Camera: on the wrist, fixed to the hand. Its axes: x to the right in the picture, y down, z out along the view.
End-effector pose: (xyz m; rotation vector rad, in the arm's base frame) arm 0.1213 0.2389 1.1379 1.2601 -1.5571 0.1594
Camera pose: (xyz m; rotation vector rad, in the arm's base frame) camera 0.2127 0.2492 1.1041 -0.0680 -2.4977 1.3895
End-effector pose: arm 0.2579 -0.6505 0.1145 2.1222 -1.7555 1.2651
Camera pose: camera 0.3018 -0.5805 0.1671 -0.2527 2.0343 -0.8228
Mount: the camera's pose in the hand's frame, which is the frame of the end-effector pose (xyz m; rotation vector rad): -0.0201 -0.0816 -0.0504 0.3836 -0.2613 1.6327
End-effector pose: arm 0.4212 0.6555 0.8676 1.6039 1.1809 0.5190
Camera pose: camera 0.3372 0.6606 0.8174 2.6423 -0.5233 1.0308
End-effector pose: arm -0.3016 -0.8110 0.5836 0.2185 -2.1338 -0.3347
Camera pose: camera -0.2462 -0.8904 0.5682 -1.3473 -1.9087 1.0231
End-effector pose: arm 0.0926 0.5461 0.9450 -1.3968 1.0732 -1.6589
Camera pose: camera 0.0459 0.6050 1.0079 -0.1517 1.0893 -0.3747
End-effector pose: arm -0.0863 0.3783 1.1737 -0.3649 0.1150 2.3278
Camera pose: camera -0.0036 0.4125 1.1337 -0.2764 -0.6231 -2.2685
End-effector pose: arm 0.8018 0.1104 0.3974 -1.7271 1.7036 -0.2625
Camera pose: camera 0.8354 0.1051 0.4893 0.1957 2.0814 0.3569
